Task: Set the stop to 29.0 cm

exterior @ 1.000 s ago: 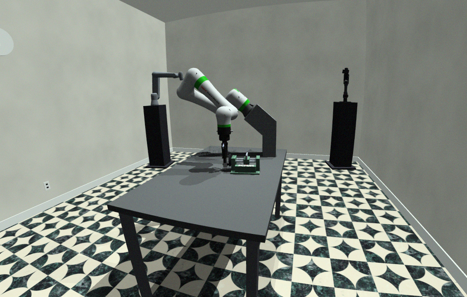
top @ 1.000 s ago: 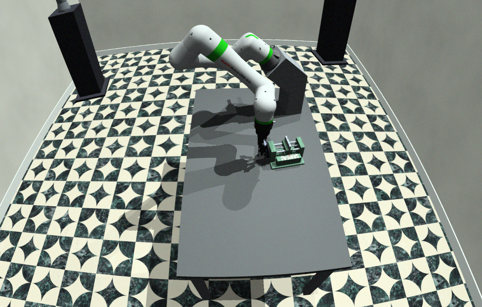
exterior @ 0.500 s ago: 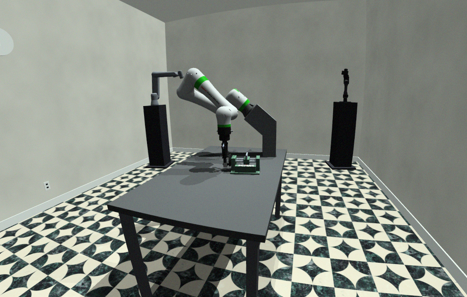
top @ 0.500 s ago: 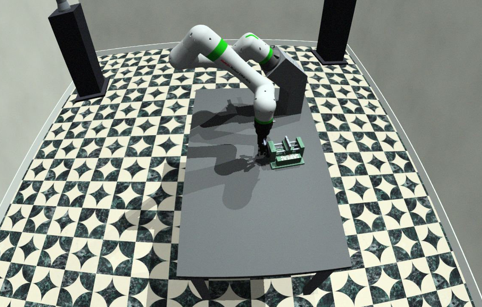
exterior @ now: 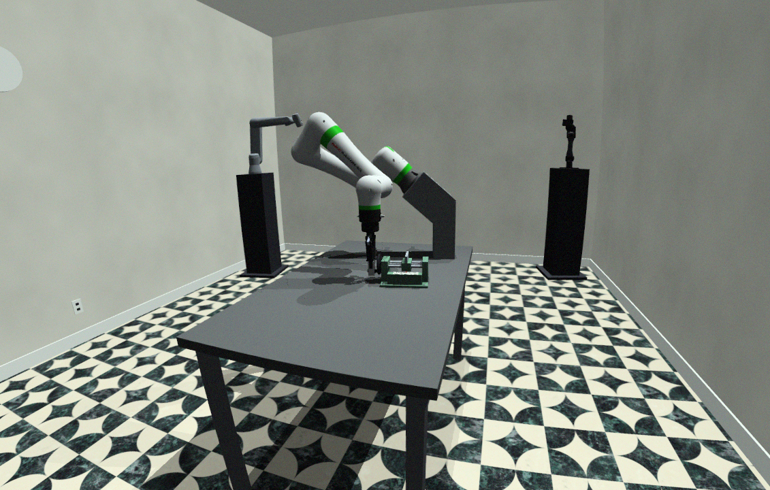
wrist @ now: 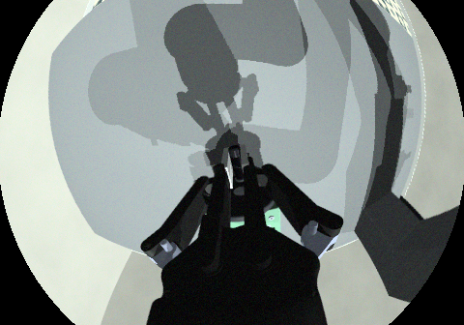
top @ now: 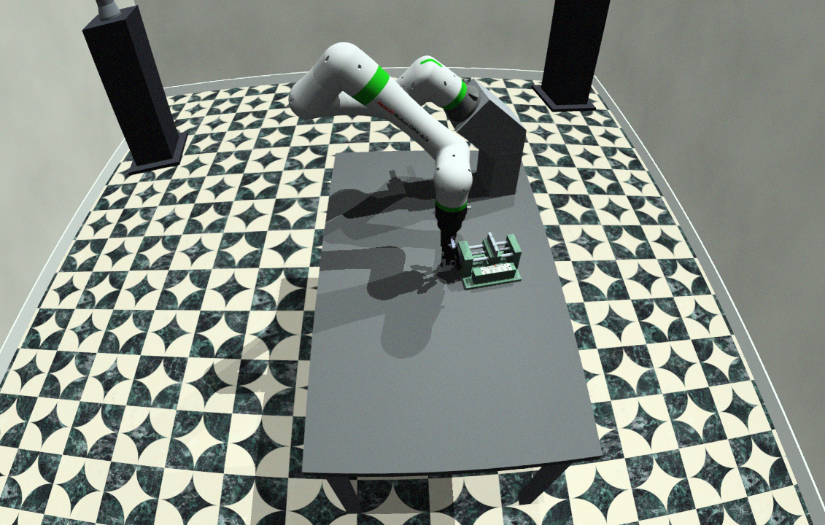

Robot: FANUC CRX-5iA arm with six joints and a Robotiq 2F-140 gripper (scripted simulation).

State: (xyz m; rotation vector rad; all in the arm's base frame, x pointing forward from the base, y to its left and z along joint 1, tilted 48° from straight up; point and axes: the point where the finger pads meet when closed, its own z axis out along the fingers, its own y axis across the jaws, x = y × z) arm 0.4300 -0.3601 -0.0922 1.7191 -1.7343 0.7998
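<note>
The black handwheel lies 2 cm to the left of my hand and 1 cm below it. From my hand the other things lie so: green stop fixture (16 cm to the left, 3 cm above, 2 cm ahead).
</note>
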